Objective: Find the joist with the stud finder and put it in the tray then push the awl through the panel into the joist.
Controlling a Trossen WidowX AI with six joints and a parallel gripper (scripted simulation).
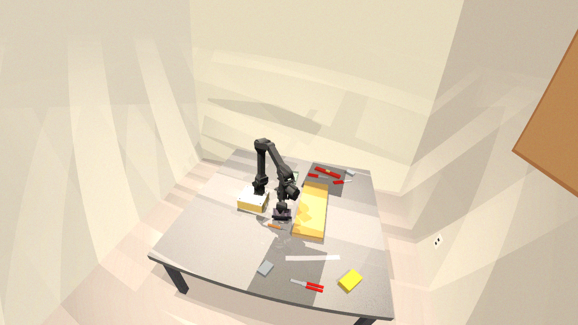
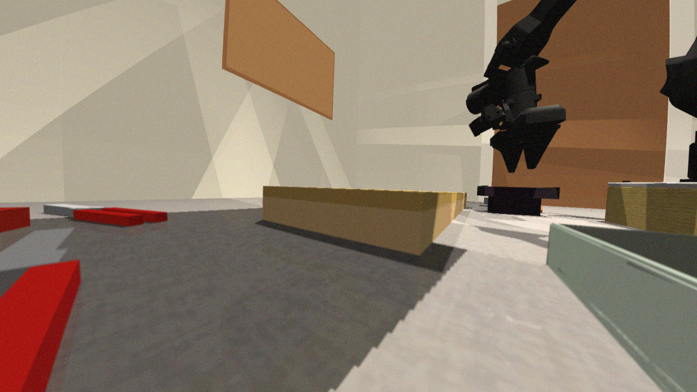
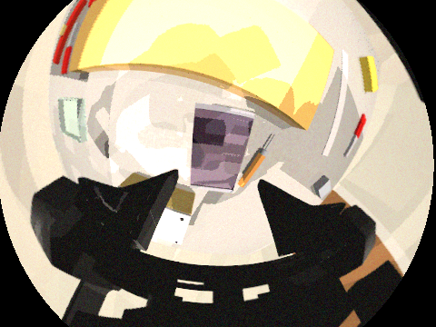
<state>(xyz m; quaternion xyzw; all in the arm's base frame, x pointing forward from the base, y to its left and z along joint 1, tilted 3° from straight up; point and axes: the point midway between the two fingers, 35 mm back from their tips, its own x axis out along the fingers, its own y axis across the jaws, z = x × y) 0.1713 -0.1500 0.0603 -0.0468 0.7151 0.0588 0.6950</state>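
Now: gripper tip 80 mm above the stud finder, 30 mm short of it and 10 mm to the right of it. The rest, counted from my gripper tip: white strip 260 mm to the right, 230 mm ahead, 90 mm below; then pale green tray 450 mm to the left, 80 mm below, 10 mm ahead; then awl 80 mm to the right, 80 mm below, 10 mm ahead.
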